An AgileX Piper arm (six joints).
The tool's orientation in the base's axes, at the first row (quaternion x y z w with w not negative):
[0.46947 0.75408 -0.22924 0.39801]
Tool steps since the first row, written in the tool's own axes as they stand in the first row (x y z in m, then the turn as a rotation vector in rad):
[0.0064 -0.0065 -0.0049 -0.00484 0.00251 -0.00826]
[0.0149 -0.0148 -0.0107 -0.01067 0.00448 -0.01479]
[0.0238 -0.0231 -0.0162 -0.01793 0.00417 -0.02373]
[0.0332 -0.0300 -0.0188 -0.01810 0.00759 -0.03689]
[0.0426 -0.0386 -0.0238 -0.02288 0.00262 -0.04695]
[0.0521 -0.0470 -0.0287 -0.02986 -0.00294 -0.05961]
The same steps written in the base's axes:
[-0.0092 0.0039 -0.0026 0.00023 0.00454 0.00879]
[-0.0209 0.0088 -0.0064 0.00088 0.00707 0.01738]
[-0.0326 0.0137 -0.0107 -0.00108 0.00954 0.02846]
[-0.0420 0.0174 -0.0170 -0.00306 0.02047 0.03630]
[-0.0539 0.0220 -0.0221 -0.01020 0.02294 0.04587]
[-0.0655 0.0267 -0.0272 -0.01833 0.02586 0.05873]

